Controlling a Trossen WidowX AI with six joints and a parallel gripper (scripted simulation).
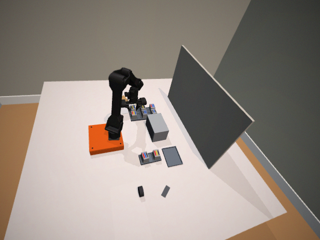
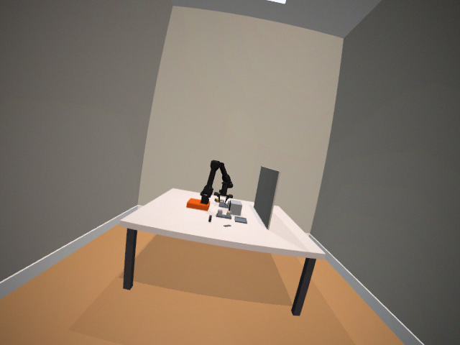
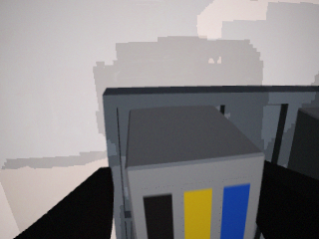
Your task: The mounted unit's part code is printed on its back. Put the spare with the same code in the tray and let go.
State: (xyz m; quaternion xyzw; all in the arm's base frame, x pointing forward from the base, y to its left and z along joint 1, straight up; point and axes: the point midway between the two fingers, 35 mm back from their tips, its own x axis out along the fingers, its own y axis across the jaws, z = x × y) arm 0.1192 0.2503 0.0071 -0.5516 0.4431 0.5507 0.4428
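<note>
The grey spare lies 2 cm above my gripper tip. Also, from my gripper tip: thin pale stick (11 cm to the left, 3 cm ahead, 1 cm below); grey mounted unit (18 cm to the right, 15 cm ahead, 3 cm above); flat grey tray (38 cm to the right, 24 cm ahead, 1 cm below).
</note>
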